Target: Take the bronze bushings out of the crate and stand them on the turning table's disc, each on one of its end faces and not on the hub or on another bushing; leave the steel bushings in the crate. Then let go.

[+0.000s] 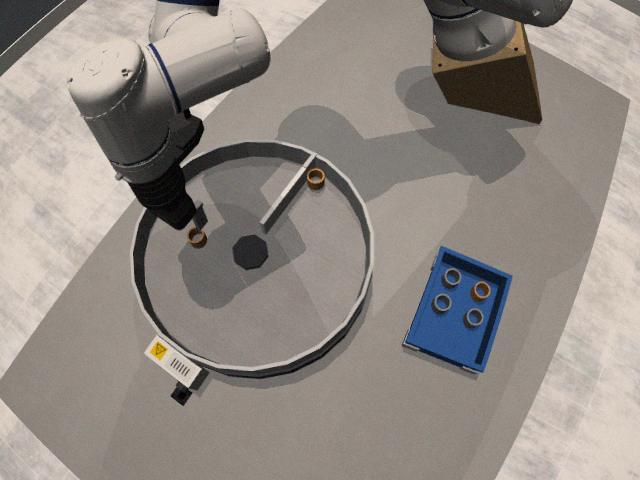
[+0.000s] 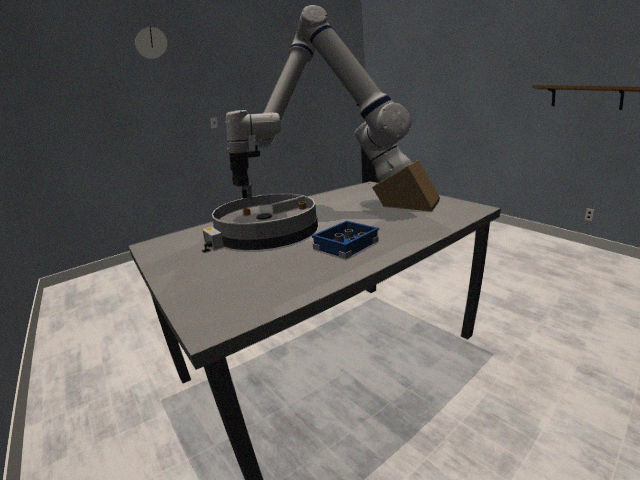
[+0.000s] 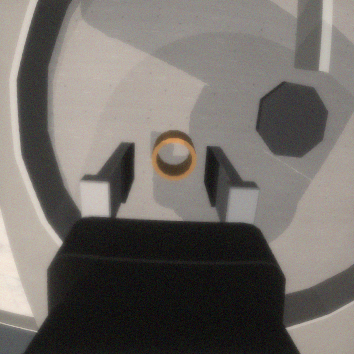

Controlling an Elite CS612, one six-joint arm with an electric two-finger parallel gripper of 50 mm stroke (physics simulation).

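Places are measured from the arm's base along level axes (x ahead, y left, z up), in centimetres.
Pixels of known places: gripper, fingertip midpoint: (image 1: 192, 218) (image 2: 247, 198) (image 3: 169, 162); arm's base, origin of the base link: (image 1: 475, 32) (image 2: 395, 172).
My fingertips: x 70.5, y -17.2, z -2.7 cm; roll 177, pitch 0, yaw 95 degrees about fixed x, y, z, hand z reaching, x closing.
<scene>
Ahead of a thing's pixels: the offset from my fingertips to its middle. "*": to the spot under its first point.
My gripper (image 1: 201, 224) (image 2: 246, 196) (image 3: 169, 162) is open above the turning table's disc @[dx -2.9, dy +9.7, dz -6.8 cm] (image 1: 258, 320) (image 3: 100, 90). A bronze bushing @[dx +1.2, dy +0.5, dz -5.4 cm] (image 1: 196, 244) (image 2: 246, 211) (image 3: 174, 175) stands upright on the disc below the fingers, apart from both, left of the dark hub @[dx -2.9, dy +9.7, dz -6.3 cm] (image 1: 250, 251) (image 2: 264, 215) (image 3: 292, 120). A second bronze bushing @[dx -20.9, dy +10.2, dz -5.4 cm] (image 1: 315, 186) (image 2: 302, 205) stands on the disc near the rim. The blue crate @[dx -17.3, dy +45.1, dz -9.5 cm] (image 1: 447, 338) (image 2: 328, 245) holds one upright bronze bushing @[dx -23.1, dy +46.8, dz -10.2 cm] (image 1: 480, 298) and three upright steel bushings @[dx -21.9, dy +40.7, dz -10.2 cm] (image 1: 451, 286) @[dx -16.7, dy +41.8, dz -10.2 cm] (image 1: 440, 311) @[dx -17.9, dy +48.3, dz -10.2 cm] (image 1: 473, 325).
A raised wall (image 1: 262, 140) rings the disc. A straight divider bar @[* dx -13.9, dy +9.1, dz -2.6 cm] (image 1: 286, 195) (image 3: 324, 35) runs from the rim towards the hub, beside the second bushing. A white box with a warning label @[* dx +20.1, dy +12.2, dz -6.1 cm] (image 1: 175, 361) sits outside the ring. The arm's wooden base block (image 1: 485, 87) (image 2: 408, 188) stands at the back.
</scene>
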